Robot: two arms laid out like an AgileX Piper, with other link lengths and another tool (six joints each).
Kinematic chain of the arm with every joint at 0, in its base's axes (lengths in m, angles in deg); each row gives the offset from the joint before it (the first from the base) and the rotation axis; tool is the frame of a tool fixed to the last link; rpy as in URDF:
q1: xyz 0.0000 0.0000 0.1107 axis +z
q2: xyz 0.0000 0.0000 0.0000 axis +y
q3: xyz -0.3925 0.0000 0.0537 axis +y
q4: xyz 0.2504 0.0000 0.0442 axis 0.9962 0 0.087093
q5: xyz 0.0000 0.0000 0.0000 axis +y
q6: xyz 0.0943 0.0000 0.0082 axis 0.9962 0 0.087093
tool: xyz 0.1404 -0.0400 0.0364 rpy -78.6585 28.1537 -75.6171
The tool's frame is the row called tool.
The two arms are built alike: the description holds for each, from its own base.
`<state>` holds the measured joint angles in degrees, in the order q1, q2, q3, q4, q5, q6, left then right.
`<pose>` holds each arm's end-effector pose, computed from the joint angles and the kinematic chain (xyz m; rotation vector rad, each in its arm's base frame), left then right.
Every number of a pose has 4 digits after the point. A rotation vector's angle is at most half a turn.
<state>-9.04 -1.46 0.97 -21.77 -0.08 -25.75 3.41 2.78 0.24 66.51 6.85 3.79</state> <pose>0.0859 -0.0230 0.2692 -1.4097 1.0035 -1.4567 0.1032 -0.0038 0.1816 0.0280 1.4135 0.2612</pose>
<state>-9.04 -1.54 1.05 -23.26 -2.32 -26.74 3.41 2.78 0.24 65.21 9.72 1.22</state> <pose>0.0842 -0.0170 0.2773 -1.4232 0.9466 -1.4994 0.1024 0.0048 0.1785 -0.0604 1.4340 0.2501</pose>
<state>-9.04 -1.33 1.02 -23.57 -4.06 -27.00 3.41 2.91 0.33 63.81 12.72 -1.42</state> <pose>0.0831 -0.0134 0.2837 -1.4168 0.9143 -1.5144 0.1013 0.0138 0.1738 -0.1530 1.4566 0.2392</pose>
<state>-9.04 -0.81 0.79 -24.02 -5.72 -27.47 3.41 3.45 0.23 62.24 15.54 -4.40</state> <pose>0.0824 -0.0096 0.2909 -1.4171 0.8820 -1.5313 0.1004 0.0216 0.1702 -0.2516 1.4783 0.2211</pose>
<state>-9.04 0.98 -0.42 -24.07 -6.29 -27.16 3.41 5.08 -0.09 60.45 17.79 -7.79</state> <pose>0.0847 -0.0092 0.3003 -1.4157 0.8810 -1.5246 0.1009 0.0271 0.1675 -0.3537 1.5072 0.1915</pose>
